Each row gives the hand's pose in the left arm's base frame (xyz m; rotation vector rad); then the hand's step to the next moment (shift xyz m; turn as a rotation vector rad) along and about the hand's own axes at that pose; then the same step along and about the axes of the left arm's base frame.
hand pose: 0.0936 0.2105 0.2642 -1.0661 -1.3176 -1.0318
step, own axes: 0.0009 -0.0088 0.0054 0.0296 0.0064 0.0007
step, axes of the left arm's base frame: -0.0098 0.0034 0.0008 0.0062 0.0028 0.0295
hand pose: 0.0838 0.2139 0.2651 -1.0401 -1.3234 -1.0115
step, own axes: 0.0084 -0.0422 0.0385 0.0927 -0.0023 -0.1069
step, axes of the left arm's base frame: -0.0503 0.0271 0.0082 0.0245 -0.1025 0.0944
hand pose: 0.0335 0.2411 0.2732 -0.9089 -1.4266 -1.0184
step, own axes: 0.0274 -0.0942 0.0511 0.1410 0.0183 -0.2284
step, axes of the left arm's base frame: -0.1081 0.0164 0.0171 0.0796 -0.2107 0.1471
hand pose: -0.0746 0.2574 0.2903 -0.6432 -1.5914 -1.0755
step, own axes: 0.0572 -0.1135 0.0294 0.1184 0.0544 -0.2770
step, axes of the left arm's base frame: -0.1253 -0.0317 0.0175 0.1389 -0.2349 0.1387
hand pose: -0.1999 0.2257 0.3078 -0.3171 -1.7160 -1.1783
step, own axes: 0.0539 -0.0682 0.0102 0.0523 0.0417 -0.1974
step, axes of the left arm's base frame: -0.0770 -0.0412 0.0062 0.1162 -0.1564 0.0739
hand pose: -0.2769 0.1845 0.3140 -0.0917 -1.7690 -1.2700
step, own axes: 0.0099 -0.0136 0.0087 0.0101 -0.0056 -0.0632
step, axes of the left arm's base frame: -0.0183 -0.0037 -0.0030 0.0309 -0.0560 0.0056
